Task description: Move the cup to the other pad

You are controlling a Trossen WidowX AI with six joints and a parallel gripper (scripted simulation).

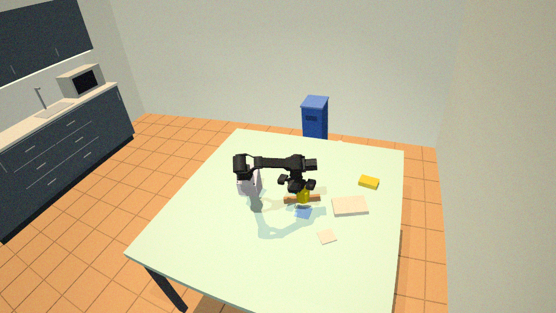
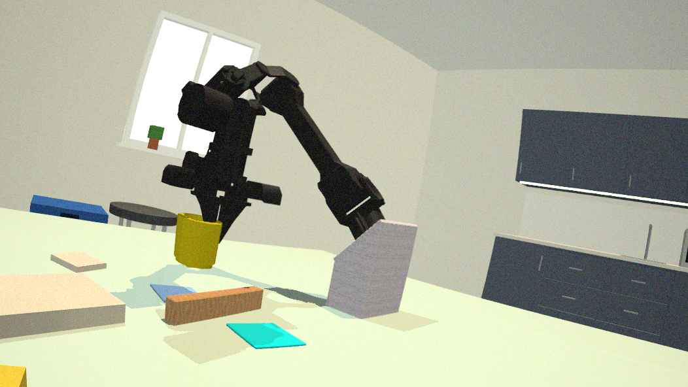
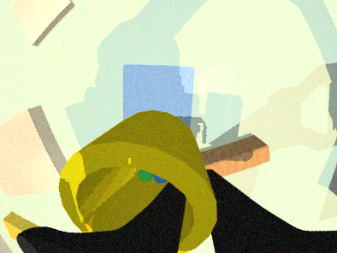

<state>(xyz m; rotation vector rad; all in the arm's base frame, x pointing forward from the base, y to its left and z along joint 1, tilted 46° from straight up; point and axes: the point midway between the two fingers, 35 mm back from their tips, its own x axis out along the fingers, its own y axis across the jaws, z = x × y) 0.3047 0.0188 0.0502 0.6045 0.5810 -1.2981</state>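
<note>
Right now the cyan pad is 130 mm to the left of my gripper tip, 110 mm below it and 40 mm behind it. The rest, counted from my gripper tip: small beige tile (200 mm ahead, 140 mm to the right, 90 mm below); then yellow cup (20 mm ahead); then wooden block (90 mm below, 50 mm to the left).
</note>
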